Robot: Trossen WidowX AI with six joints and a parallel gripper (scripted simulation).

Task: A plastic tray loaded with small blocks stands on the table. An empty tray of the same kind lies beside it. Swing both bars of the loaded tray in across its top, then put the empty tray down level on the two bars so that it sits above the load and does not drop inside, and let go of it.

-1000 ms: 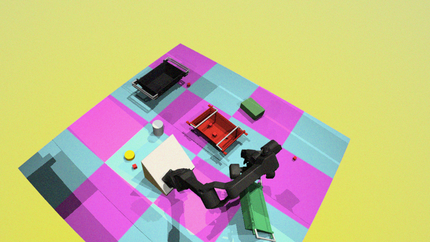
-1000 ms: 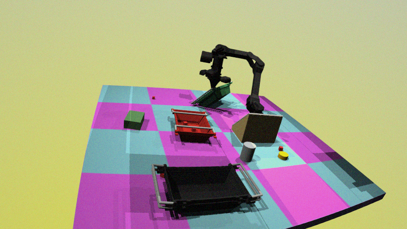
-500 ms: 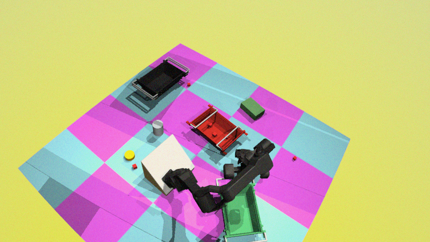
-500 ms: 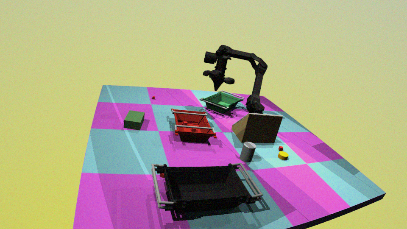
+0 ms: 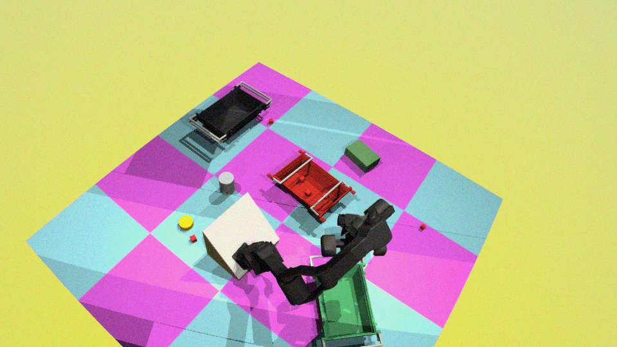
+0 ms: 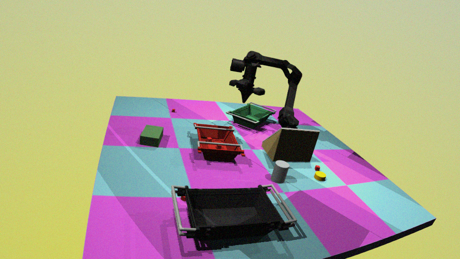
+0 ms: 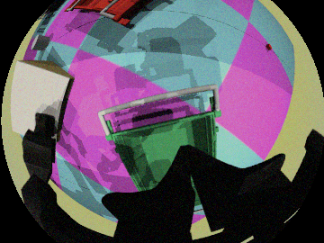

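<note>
Now: gripper tip 9 cm past the green tray, 6 cm to the left of it and 8 cm above it. Also, from my gripper tip: green block: 47 cm ahead, 20 cm to the left, 11 cm below; grey cylinder: 2 cm ahead, 52 cm to the left, 9 cm below; yellow disc: 18 cm behind, 53 cm to the left, 12 cm below.
</note>
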